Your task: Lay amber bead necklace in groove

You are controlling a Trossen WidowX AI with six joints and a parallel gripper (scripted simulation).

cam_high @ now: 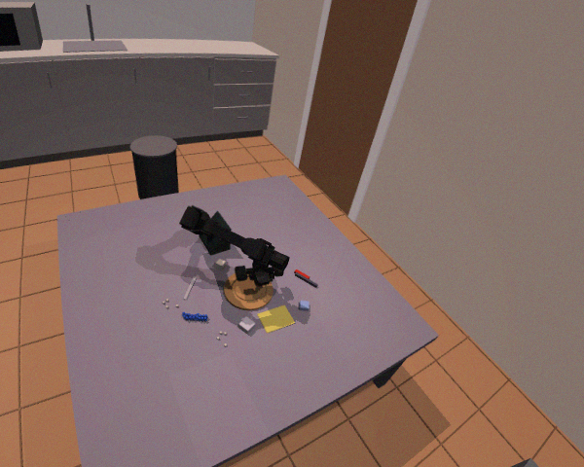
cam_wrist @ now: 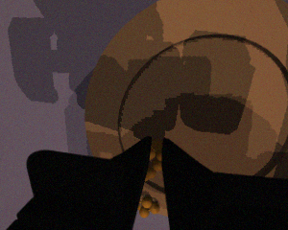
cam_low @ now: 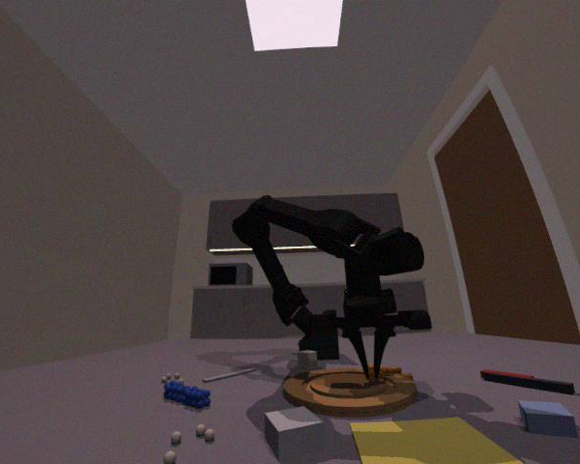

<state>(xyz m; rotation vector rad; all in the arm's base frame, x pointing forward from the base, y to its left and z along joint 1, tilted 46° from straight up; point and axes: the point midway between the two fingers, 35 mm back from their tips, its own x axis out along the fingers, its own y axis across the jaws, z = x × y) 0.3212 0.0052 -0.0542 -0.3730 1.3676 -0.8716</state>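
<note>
The round wooden bead board is 4 cm to the right of my gripper tip and 1 cm below it. The rest, counted from my gripper tip: blue block 18 cm ahead, 11 cm to the left, 1 cm below; grey block 14 cm ahead, 13 cm to the right, 1 cm below; yellow pad 17 cm ahead, 2 cm to the right, 2 cm below.
</note>
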